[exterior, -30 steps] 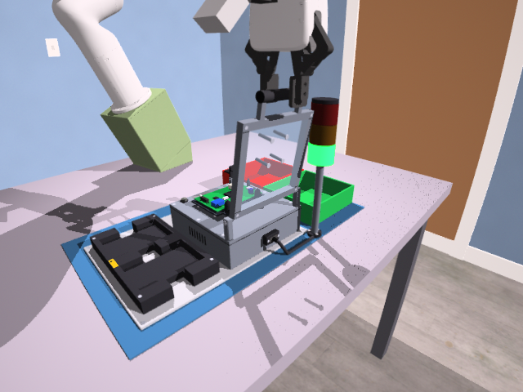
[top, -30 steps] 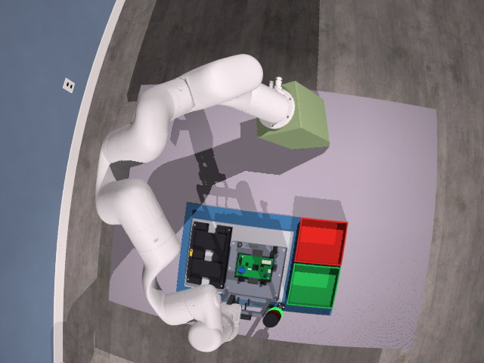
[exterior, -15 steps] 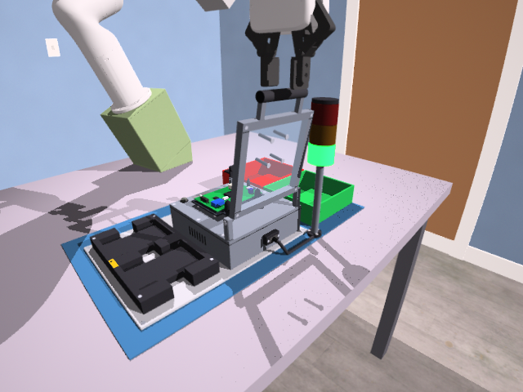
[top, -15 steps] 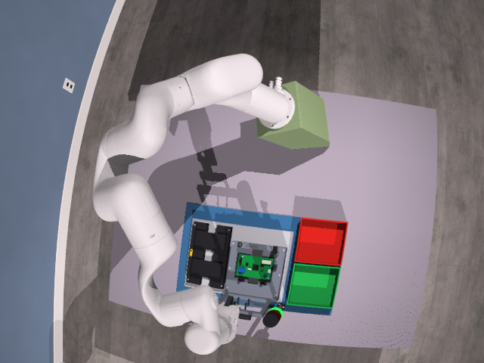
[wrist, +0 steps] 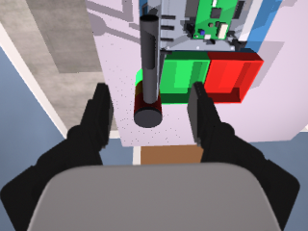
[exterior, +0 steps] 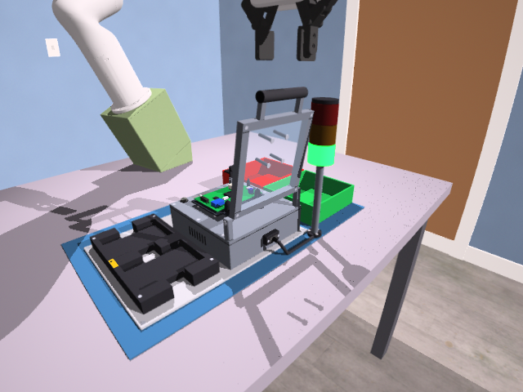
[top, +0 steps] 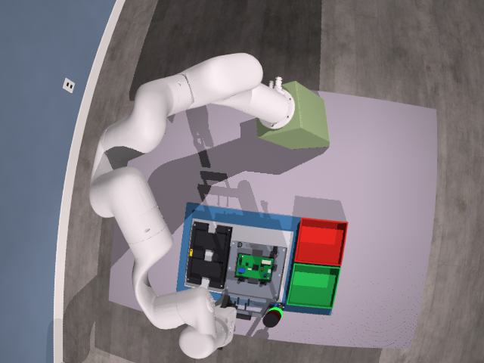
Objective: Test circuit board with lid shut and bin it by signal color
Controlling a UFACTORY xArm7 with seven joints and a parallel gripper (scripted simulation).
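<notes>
My hand is 13 cm past the green circuit board and 26 cm above it. From my hand the other things lie so: clear lid: 2 cm behind, 15 cm below; green bin: 10 cm behind, 20 cm to the left, 32 cm below; plate: 13 cm behind, 26 cm below.
</notes>
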